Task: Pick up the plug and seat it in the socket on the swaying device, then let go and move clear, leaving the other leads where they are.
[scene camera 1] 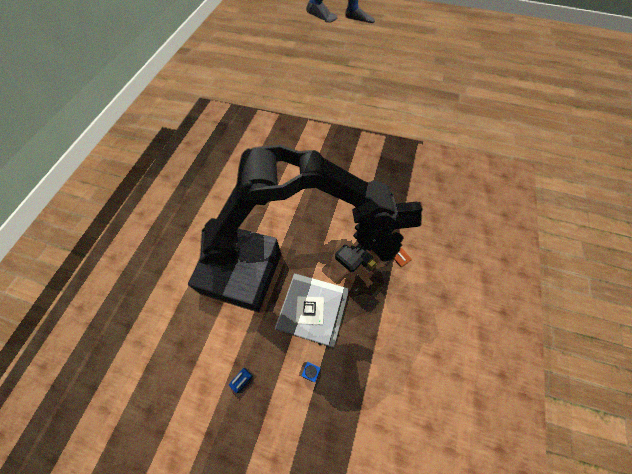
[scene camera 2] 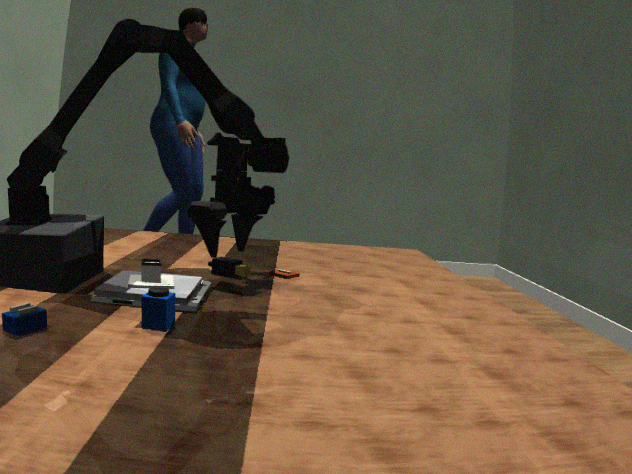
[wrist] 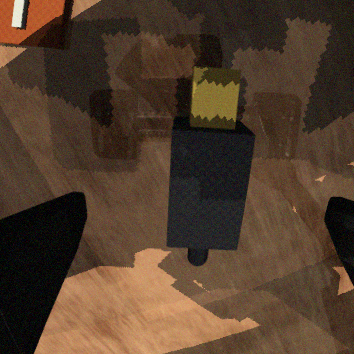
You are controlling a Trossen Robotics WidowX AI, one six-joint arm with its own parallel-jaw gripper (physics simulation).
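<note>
The plug (scene camera 1: 371,263) (scene camera 2: 227,266) (wrist: 210,190) has a black block body, a yellow tip and a short round stub at its rear. It lies on the table. My gripper (scene camera 2: 228,252) (wrist: 209,207) is open, pointing down above the plug; in the wrist view the body lies between the wide-apart fingertips, its yellow end pointing away. In scene camera 1 the gripper partly hides the plug. The socket (scene camera 1: 309,308) (scene camera 2: 151,271) is a small upright square housing on a white pad on the grey device (scene camera 1: 332,306) (scene camera 2: 183,283), beside the plug.
An orange lead piece (scene camera 1: 402,257) (scene camera 2: 286,273) (wrist: 45,25) lies beyond the plug's yellow end. A blue block with a round dark top (scene camera 1: 310,371) (scene camera 2: 158,311) and a blue block with pale bars (scene camera 1: 240,380) (scene camera 2: 24,320) are near the device. A person (scene camera 2: 178,102) stands behind the table.
</note>
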